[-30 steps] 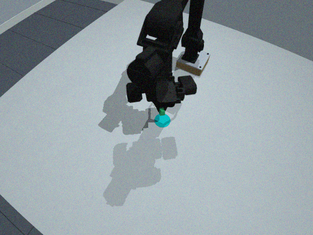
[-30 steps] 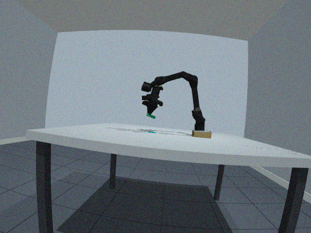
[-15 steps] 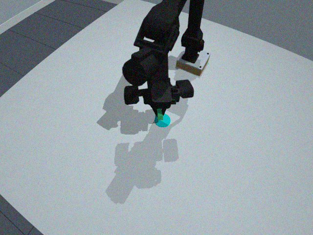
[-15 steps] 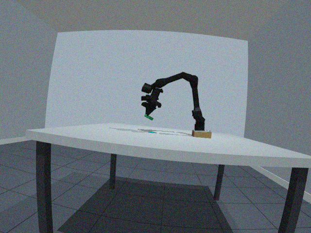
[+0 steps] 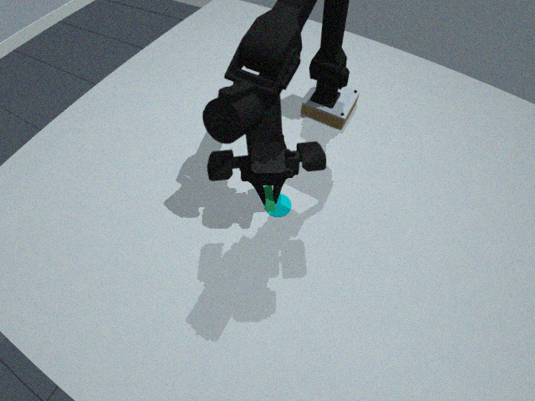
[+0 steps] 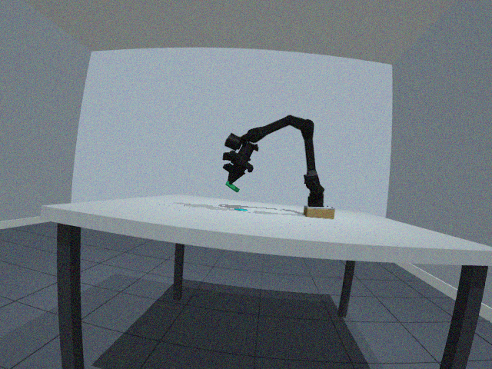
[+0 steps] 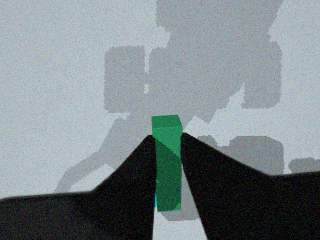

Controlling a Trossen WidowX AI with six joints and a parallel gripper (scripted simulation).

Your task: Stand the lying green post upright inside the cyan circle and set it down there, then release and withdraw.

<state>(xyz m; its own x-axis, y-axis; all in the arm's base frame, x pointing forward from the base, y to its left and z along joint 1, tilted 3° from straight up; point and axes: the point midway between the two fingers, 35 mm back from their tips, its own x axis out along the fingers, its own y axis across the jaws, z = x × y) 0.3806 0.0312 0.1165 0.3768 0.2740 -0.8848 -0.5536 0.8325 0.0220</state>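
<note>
Now: the cyan circle 6 cm behind my gripper tip, 1 cm to the right of it and 11 cm below it. Also, from my gripper tip: green post (2 cm behind, 1 cm to the right, 1 cm below).
</note>
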